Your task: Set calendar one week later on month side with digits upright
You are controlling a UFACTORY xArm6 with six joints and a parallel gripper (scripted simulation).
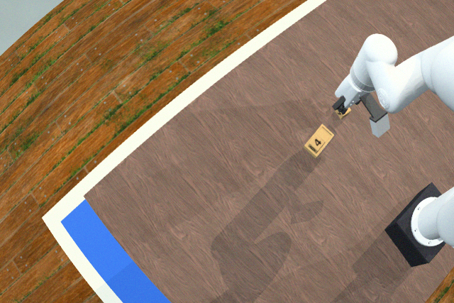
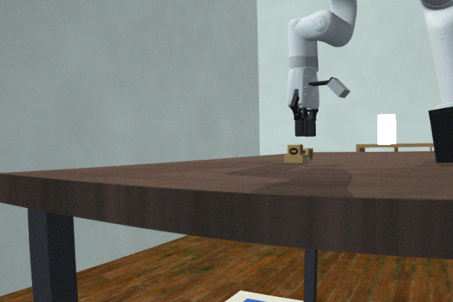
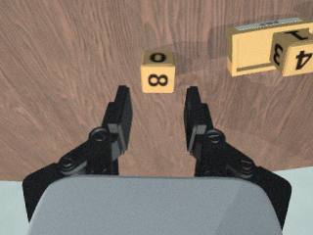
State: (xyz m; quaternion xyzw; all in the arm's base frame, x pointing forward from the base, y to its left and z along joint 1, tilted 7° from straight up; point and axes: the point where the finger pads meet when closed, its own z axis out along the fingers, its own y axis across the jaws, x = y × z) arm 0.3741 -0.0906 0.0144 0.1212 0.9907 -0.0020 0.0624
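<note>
Right now the wooden cube is 6 cm below my hand. The rest, counted from my hand: tray: 11 cm to the left, 7 cm below.
</note>
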